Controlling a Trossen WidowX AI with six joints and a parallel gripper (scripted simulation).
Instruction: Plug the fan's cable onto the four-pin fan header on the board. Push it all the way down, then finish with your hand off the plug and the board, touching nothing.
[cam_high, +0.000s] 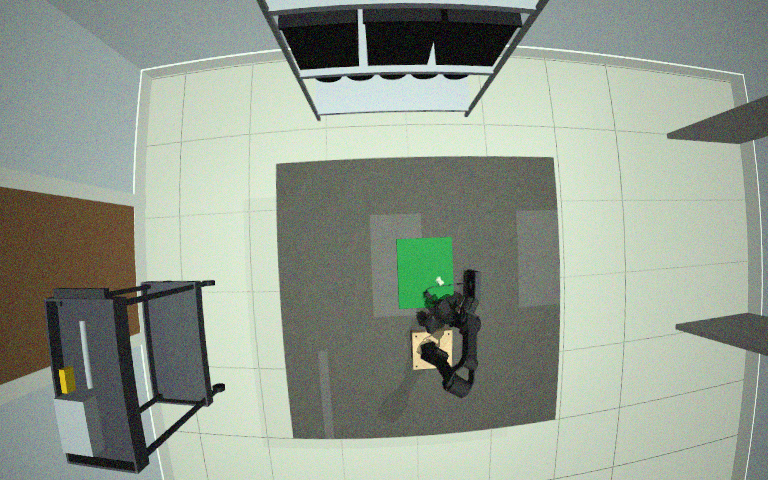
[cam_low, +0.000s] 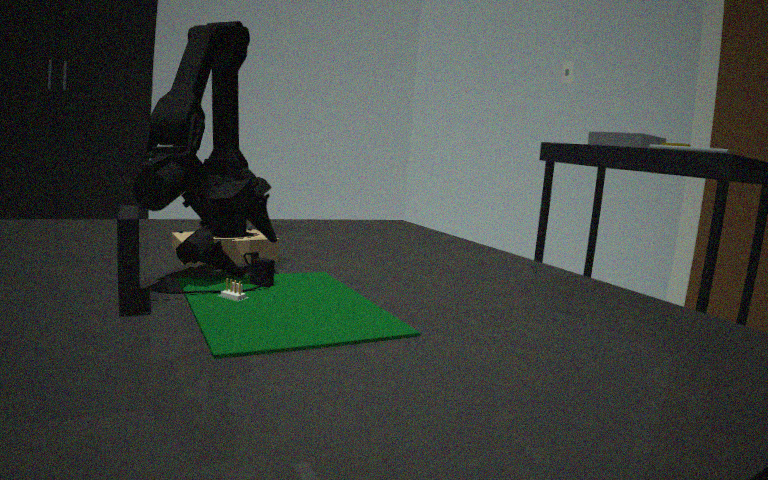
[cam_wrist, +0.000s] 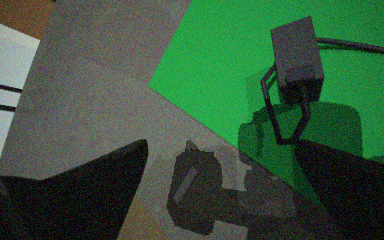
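Right now my gripper tip is 6 cm short of the dark fan plug, 2 cm to the left of it and 1 cm above it. Round my gripper tip: green board 15 cm ahead, 4 cm to the right, 4 cm below; black fan 6 cm ahead, 21 cm to the right, 3 cm above; white four-pin header 10 cm ahead, 9 cm to the right, 3 cm below.
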